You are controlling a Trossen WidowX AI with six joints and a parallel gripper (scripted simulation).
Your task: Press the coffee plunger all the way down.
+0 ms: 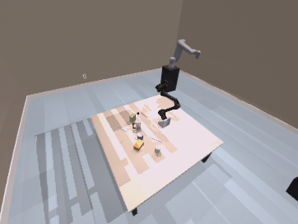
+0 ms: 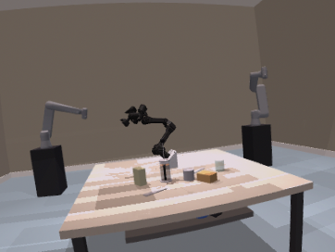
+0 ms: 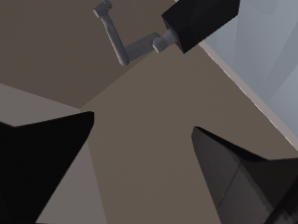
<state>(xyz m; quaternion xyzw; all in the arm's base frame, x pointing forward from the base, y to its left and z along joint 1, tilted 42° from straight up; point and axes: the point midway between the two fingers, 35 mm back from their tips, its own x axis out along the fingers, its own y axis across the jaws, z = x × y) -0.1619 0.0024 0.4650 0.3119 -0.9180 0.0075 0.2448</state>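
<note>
Right now my gripper tip is 53 cm short of the coffee press, 26 cm to the right of it and 32 cm above it. From my gripper tip the other things lie so: orange block (63 cm ahead, 50 cm to the left, 43 cm below).
</note>
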